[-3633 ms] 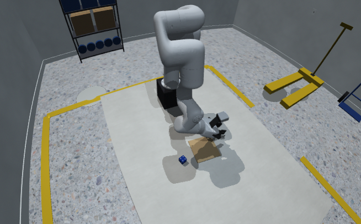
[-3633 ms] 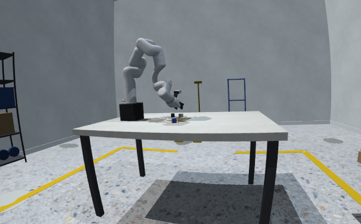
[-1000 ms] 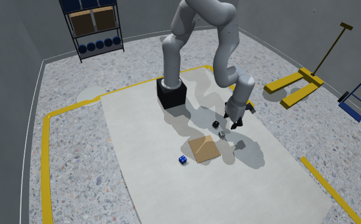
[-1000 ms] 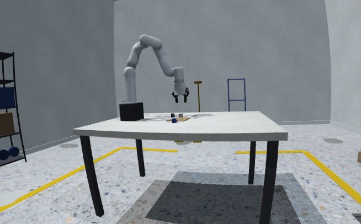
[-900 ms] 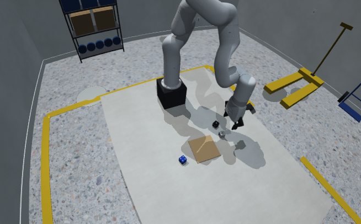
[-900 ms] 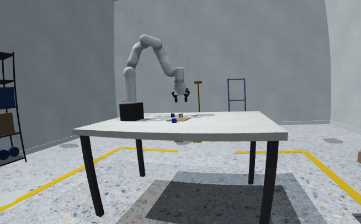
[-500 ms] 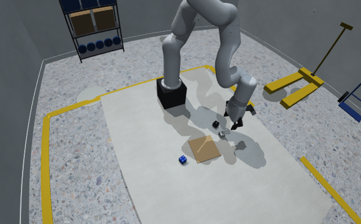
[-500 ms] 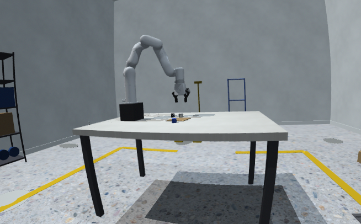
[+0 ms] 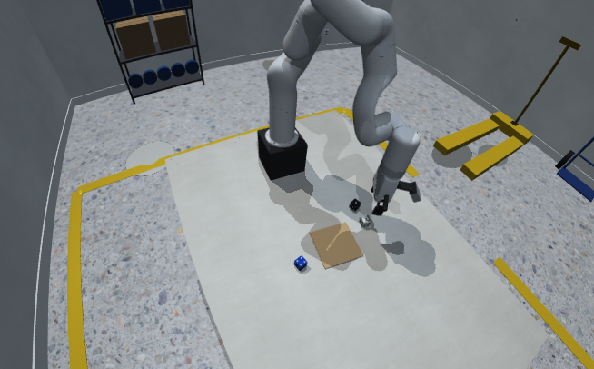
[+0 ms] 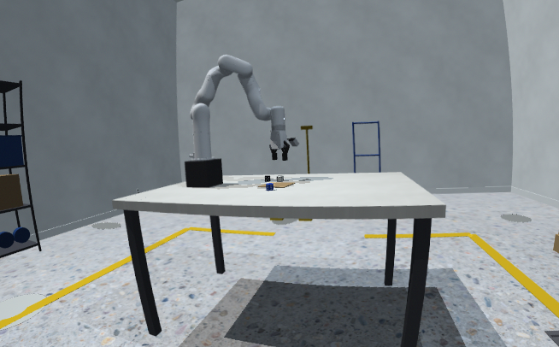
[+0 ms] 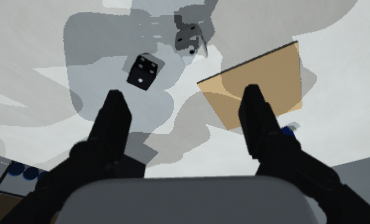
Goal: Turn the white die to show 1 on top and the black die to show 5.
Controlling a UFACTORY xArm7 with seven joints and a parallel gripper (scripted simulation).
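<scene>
My gripper is now 110 mm above the white die and 10 mm to the left of it. From my hand the other things lie so: black die 110 mm below, 80 mm behind; then blue die 300 mm to the right, 110 mm below, 10 mm ahead; then tan mat 150 mm to the right, 120 mm below, 10 mm ahead.
</scene>
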